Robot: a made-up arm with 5 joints.
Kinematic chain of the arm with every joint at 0, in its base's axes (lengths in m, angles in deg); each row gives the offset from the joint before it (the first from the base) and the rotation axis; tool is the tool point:
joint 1: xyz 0 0 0.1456 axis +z
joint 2: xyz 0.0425 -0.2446 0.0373 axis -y
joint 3: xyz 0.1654 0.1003 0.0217 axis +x
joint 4: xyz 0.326 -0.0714 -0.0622 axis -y
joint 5: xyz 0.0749 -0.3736 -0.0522 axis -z
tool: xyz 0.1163 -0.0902 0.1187
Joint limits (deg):
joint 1: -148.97..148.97
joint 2: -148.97..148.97
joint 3: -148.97..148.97
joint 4: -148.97..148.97
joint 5: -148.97..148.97
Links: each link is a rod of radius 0.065 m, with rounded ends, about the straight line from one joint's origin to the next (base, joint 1, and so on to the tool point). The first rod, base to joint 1, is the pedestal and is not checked.
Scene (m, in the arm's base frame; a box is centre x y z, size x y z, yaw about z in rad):
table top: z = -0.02
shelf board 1: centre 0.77 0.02 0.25 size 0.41 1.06 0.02 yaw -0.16
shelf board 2: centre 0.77 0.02 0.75 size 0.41 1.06 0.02 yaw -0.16
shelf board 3: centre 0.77 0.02 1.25 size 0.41 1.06 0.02 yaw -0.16
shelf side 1: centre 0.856 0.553 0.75 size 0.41 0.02 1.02 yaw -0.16
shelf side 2: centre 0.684 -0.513 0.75 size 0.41 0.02 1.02 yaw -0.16
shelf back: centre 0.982 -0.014 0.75 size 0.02 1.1 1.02 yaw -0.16
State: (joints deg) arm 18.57 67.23 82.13 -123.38 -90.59
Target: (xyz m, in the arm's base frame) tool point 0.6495 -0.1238 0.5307
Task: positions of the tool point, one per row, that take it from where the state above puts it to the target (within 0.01 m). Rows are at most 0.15 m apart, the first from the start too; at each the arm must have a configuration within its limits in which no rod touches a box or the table.
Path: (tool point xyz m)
1: 0.5618 0.1242 0.4851
2: 0.6198 0.0115 0.5036
3: 0.6495 -0.1237 0.5307

